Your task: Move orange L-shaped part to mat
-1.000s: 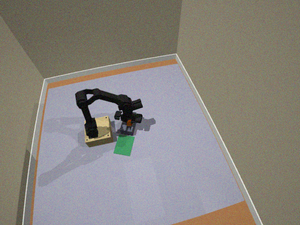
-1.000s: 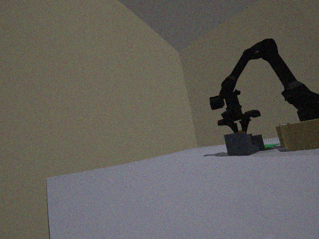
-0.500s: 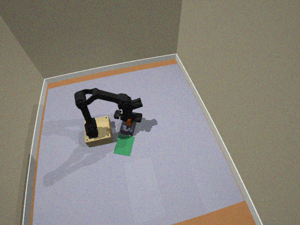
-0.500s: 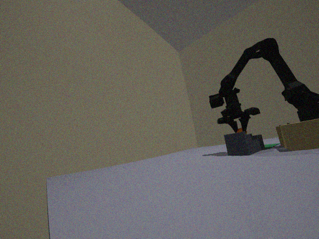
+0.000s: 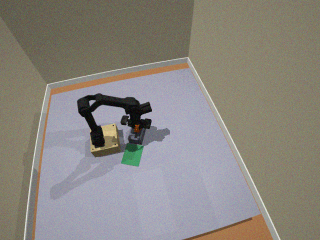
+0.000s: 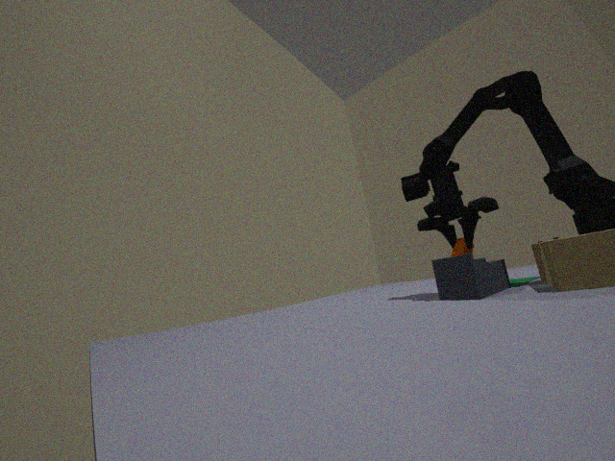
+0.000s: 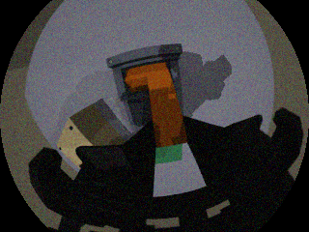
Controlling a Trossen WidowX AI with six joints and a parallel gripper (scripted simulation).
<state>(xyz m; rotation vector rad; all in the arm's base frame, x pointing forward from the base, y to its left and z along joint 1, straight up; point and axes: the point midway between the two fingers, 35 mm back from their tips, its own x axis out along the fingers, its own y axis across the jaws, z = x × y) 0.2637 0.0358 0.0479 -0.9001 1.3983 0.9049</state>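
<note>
The green mat lies 70 mm behind my gripper tip, 130 mm to the right of it and 120 mm below it. Round my gripper tip: orange L-shaped part (40 mm to the left, 30 mm below).
</note>
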